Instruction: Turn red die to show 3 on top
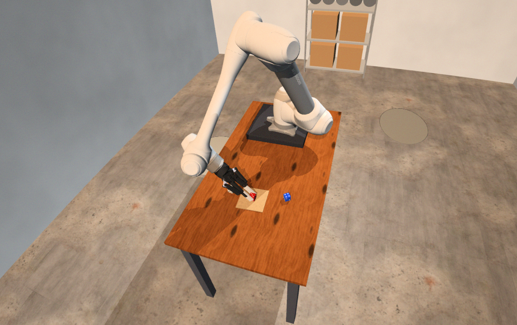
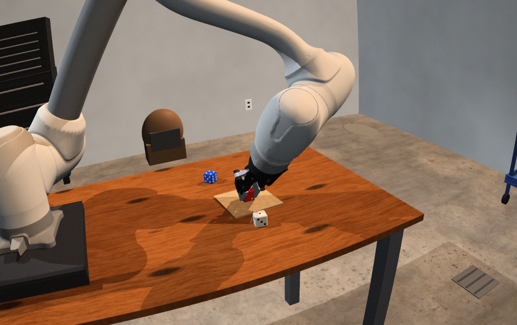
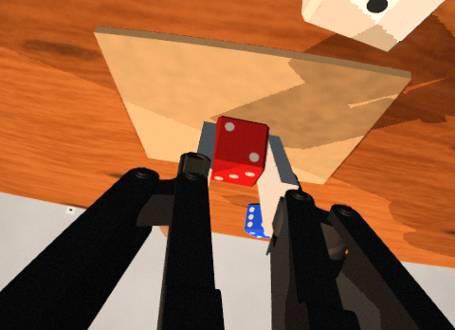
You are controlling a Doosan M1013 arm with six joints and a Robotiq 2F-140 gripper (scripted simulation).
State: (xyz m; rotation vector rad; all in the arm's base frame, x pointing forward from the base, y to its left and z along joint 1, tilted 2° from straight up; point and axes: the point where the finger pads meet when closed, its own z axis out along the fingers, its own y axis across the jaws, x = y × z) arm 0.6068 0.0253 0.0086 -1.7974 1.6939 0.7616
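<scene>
The red die is 20 mm to the left of my hand and 20 mm below it. Also, from my hand: tan mat (40 mm below, 20 mm to the left); then white die (110 mm to the right, 20 mm below, 10 mm behind); then blue die (180 mm to the left, 70 mm behind, 20 mm below).
</scene>
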